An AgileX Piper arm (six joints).
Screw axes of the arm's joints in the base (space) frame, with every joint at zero. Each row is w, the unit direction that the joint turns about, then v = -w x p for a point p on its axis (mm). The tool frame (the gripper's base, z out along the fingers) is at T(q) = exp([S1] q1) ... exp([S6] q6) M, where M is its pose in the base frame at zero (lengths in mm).
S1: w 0 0 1 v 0 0 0
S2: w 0 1 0 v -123 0 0
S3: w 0 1 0 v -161.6 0 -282.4
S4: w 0.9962 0 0.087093 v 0 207.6 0
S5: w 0 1 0 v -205.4 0 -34.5
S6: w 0.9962 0 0.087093 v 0 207.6 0
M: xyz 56.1 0 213.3 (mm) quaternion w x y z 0.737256 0 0.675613 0
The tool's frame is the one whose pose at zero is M.
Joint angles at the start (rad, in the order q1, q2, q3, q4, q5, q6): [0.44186, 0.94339, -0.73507, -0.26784, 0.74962, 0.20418]
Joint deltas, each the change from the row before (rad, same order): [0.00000, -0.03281, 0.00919, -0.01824, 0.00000, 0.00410]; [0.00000, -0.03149, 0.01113, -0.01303, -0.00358, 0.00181]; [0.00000, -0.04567, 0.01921, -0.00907, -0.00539, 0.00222]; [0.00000, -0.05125, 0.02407, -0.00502, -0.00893, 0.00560]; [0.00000, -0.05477, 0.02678, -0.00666, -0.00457, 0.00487]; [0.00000, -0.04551, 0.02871, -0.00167, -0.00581, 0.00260]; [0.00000, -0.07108, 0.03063, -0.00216, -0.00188, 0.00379]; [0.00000, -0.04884, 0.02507, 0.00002, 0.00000, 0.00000]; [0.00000, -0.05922, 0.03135, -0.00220, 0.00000, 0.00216]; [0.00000, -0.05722, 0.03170, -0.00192, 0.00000, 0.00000]
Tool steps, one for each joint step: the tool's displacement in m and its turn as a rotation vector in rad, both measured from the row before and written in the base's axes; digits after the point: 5 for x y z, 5 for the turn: [-0.00535, -0.00374, 0.00311, -0.00353, -0.02864, -0.00101]; [-0.00523, -0.00325, 0.00220, -0.00023, -0.02681, 0.00088]; [-0.00798, -0.00424, 0.00170, 0.00701, -0.03214, 0.00065]; [-0.00895, -0.00435, 0.00068, 0.01494, -0.03368, -0.00082]; [-0.00962, -0.00487, -0.00049, 0.01151, -0.03144, -0.00163]; [-0.00796, -0.00373, -0.00288, 0.01002, -0.02054, 0.00020]; [-0.01199, -0.00576, -0.00125, 0.01909, -0.03857, -0.00175]; [-0.00808, -0.00382, -0.00282, 0.01018, -0.02148, 0.00000]; [-0.00933, -0.00455, -0.00426, 0.01172, -0.02579, -0.00140]; [-0.00853, -0.00416, -0.00514, 0.00919, -0.02388, -0.00024]
